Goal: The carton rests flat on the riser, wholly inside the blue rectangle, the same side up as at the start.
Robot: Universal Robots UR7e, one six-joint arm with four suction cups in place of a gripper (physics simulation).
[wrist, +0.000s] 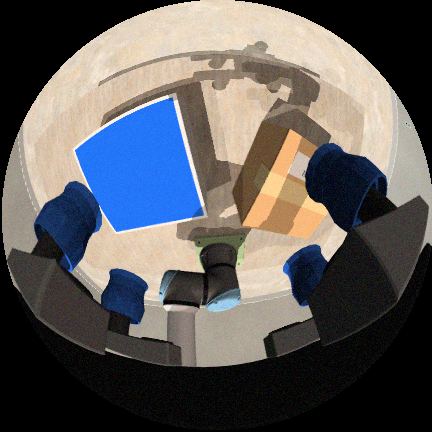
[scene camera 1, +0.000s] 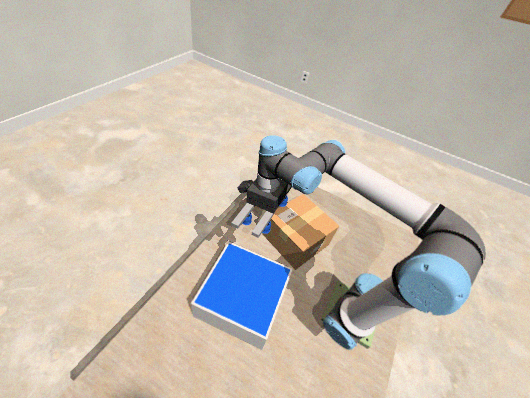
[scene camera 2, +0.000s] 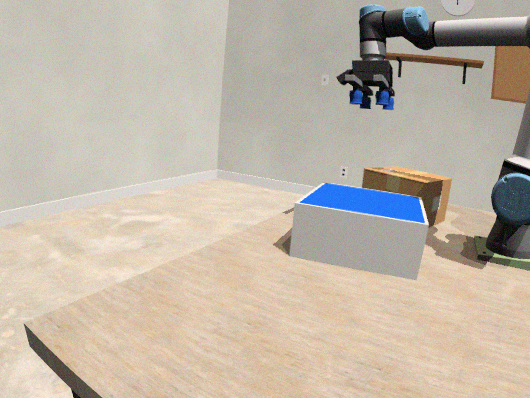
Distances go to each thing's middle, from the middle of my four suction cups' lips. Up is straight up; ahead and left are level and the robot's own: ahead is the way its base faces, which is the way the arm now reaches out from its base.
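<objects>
Brown carton (scene camera 1: 299, 230): from my suction cup, 280 mm below, 210 mm to the right, 120 mm behind. Riser (scene camera 2: 381, 232): from my suction cup, 40 mm behind, 170 mm to the left, 300 mm below.
</objects>
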